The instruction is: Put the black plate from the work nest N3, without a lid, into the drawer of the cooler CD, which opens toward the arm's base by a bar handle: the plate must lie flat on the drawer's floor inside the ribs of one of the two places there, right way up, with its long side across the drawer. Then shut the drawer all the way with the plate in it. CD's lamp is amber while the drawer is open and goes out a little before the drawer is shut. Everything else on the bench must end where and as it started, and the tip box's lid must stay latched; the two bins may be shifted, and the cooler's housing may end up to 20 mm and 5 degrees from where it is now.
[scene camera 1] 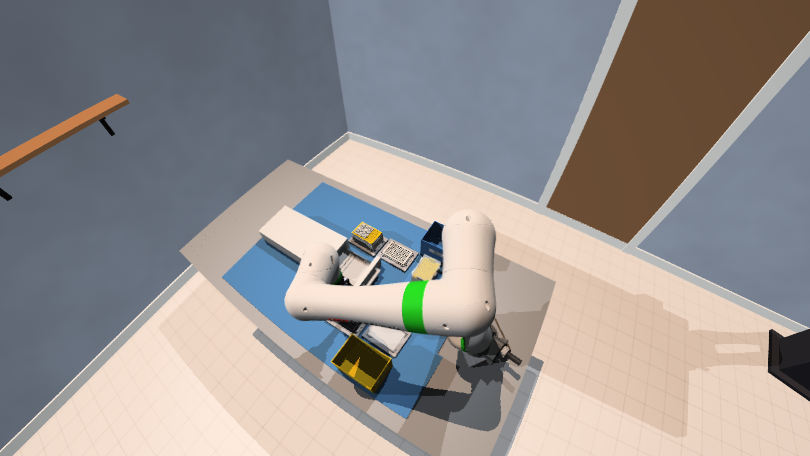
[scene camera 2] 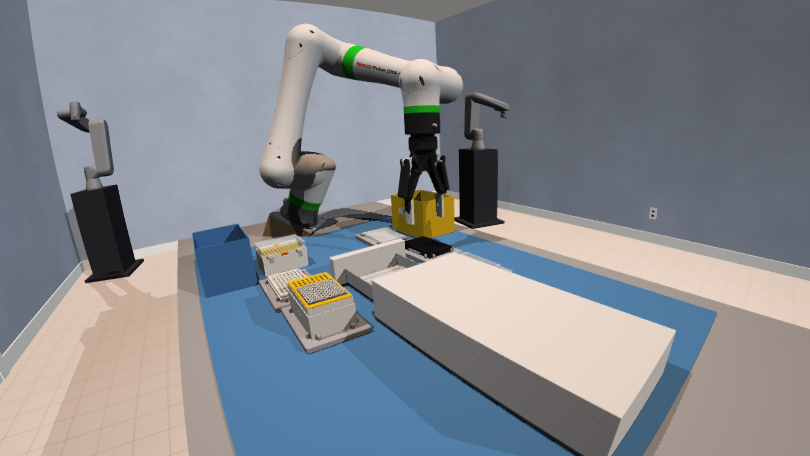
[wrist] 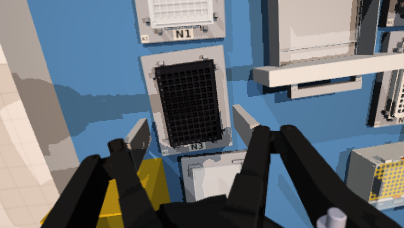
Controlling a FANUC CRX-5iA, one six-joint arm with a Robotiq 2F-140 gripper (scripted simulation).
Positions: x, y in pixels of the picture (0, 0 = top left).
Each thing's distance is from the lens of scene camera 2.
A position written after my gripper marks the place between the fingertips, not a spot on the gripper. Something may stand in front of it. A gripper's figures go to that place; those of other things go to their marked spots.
my gripper [scene camera 2: 425, 219]: 0.94 m
cooler CD [scene camera 2: 577, 370]: 0.42 m
yellow bin [scene camera 2: 426, 223]: 1.07 m
The marked spots on the cooler CD and the yellow bin are 0.76 m apart.
